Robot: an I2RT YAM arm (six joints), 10 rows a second.
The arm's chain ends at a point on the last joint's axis. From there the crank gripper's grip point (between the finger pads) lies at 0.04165 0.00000 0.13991 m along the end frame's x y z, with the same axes.
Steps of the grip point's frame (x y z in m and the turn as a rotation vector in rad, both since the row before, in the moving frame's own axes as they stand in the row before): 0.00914, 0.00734, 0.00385, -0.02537, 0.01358, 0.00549; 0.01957, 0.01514, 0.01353, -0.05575, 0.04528, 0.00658; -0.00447, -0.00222, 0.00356, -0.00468, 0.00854, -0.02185; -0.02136, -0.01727, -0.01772, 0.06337, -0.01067, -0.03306; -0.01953, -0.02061, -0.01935, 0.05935, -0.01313, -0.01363; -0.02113, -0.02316, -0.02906, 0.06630, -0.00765, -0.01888; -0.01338, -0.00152, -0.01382, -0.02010, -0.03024, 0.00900; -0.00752, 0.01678, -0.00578, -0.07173, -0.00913, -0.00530
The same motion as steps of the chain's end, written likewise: 0.00725, 0.00356, 0.00448, -0.02537, 0.01358, 0.00549; 0.01331, 0.00710, 0.01578, -0.05575, 0.04528, 0.00658; -0.00566, -0.00195, 0.00392, -0.00468, 0.00854, -0.02185; -0.01970, -0.00705, -0.01783, 0.06337, -0.01067, -0.03306; -0.01763, -0.01174, -0.01962, 0.05935, -0.01313, -0.01363; -0.01996, -0.01311, -0.02904, 0.06630, -0.00765, -0.01888; -0.00912, -0.00470, -0.01498, -0.02010, -0.03024, 0.00900; -0.00627, 0.00696, -0.00580, -0.07173, -0.00913, -0.00530
